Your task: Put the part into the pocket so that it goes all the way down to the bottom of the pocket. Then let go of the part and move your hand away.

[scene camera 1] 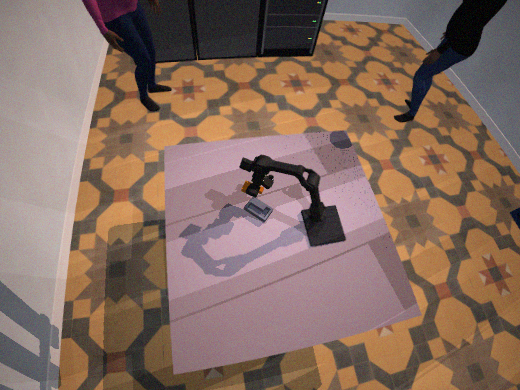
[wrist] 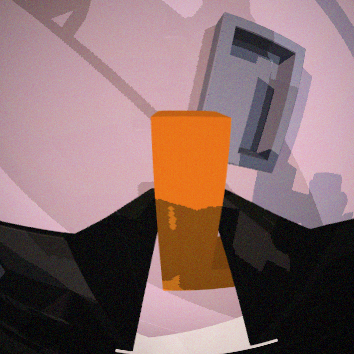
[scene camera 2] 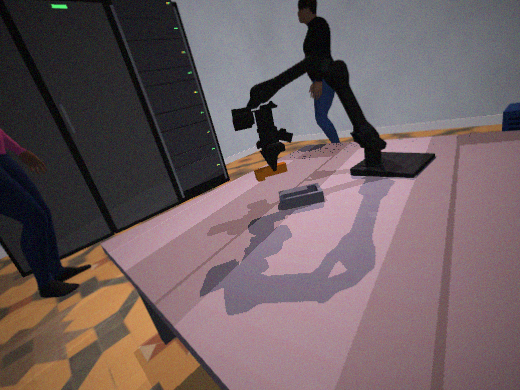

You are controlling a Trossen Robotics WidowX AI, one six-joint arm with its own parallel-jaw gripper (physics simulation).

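Pixels of known places: gripper, fingertip midpoint: (scene camera 1: 255,188) (wrist: 186,195) (scene camera 2: 273,170); arm's base at its link origin: (scene camera 1: 315,217) (scene camera 2: 373,163).
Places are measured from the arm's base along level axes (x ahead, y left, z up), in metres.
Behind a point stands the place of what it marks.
Note:
An orange elongated part (scene camera 1: 246,186) {y -0.264, x 0.334, z 0.107 m} (scene camera 2: 262,174) {y -0.247, x 0.352, z 0.098 m} (wrist: 191,160) {y -0.229, x 0.267, z 0.105 m} is held level above the table, clear of the grey block. My gripper (scene camera 1: 254,192) {y -0.247, x 0.286, z 0.089 m} (scene camera 2: 274,166) {y -0.247, x 0.286, z 0.089 m} (wrist: 186,195) {y -0.247, x 0.286, z 0.089 m} is shut on it, with one black finger on each side. The grey block (scene camera 1: 258,210) {y -0.156, x 0.294, z -0.018 m} (scene camera 2: 302,201) {y -0.133, x 0.328, z -0.008 m} (wrist: 220,92) {y -0.184, x 0.270, z 0.012 m} stands on the table, lower than the part. Its pocket (wrist: 260,115) {y -0.158, x 0.323, z -0.019 m} faces up and is unobstructed; it has a wide end and a narrower slot. In the wrist view the part is left of the pocket, covers the block's lower left corner, and is turned slightly against the block's long side.
The pink table top (scene camera 1: 280,310) {y 0.392, x 0.387, z -0.024 m} (scene camera 2: 280,345) {y 0.063, x 0.786, z -0.024 m} carries the arm's black base plate (scene camera 1: 324,226) {y 0.069, x -0.028, z -0.005 m} (scene camera 2: 392,165) {y 0.070, x 0.019, z -0.005 m}, right of the block. Arm shadows cross the table. Dark cabinets (scene camera 1: 227,27) (scene camera 2: 75,110) and two people stand beyond the table.

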